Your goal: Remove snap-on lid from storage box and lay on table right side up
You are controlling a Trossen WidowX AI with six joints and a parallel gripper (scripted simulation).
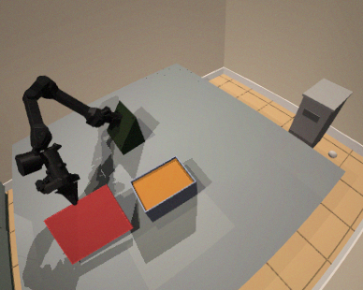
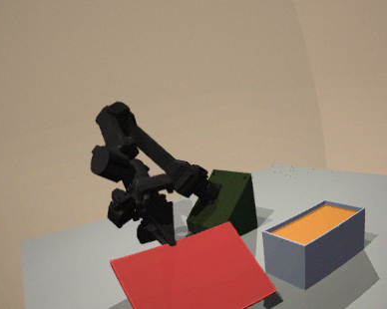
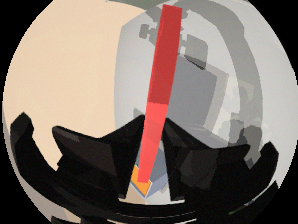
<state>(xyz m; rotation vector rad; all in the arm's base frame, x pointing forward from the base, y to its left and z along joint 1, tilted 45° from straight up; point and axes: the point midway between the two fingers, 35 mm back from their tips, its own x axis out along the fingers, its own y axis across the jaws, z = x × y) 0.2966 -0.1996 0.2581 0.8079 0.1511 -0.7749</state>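
Now: gripper tip 6 cm short of the red lid, 5 cm above it and 1 cm to the left of it. From my gripper tip the other things lie so: storage box: 28 cm to the left, 11 cm ahead, 9 cm below.
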